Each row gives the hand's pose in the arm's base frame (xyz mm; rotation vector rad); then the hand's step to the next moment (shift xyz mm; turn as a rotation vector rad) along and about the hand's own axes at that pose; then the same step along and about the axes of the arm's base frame.
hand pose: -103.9 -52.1 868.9 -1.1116 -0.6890 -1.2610
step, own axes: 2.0 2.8 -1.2 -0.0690 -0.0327 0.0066
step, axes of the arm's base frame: 2.9 -2.1 0.6 -0.0457 0.0347 -0.0508
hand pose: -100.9 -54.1 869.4 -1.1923 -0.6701 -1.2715
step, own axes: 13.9 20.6 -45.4 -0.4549 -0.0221 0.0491
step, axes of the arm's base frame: 12.8 -49.6 -7.4 -0.1169 0.2098 -0.3901
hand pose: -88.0 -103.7 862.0 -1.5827 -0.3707 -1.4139
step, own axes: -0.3 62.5 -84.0 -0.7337 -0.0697 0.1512
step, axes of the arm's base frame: -4.4 -97.7 -37.5 -0.1703 0.4123 -0.6058
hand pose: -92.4 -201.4 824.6 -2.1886 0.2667 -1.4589
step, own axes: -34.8 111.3 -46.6 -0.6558 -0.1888 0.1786
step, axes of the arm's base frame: -44.6 -94.6 -69.5 -0.1264 0.4899 -0.4916
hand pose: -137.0 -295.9 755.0 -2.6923 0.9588 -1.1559
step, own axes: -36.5 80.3 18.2 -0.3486 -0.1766 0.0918
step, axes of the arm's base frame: -48.8 -47.3 -59.1 -0.0296 0.3224 -0.2374
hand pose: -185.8 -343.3 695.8 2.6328 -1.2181 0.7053
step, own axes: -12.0 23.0 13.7 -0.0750 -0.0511 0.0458
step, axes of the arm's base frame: -19.2 -11.5 -19.0 0.0126 0.0694 -0.0732
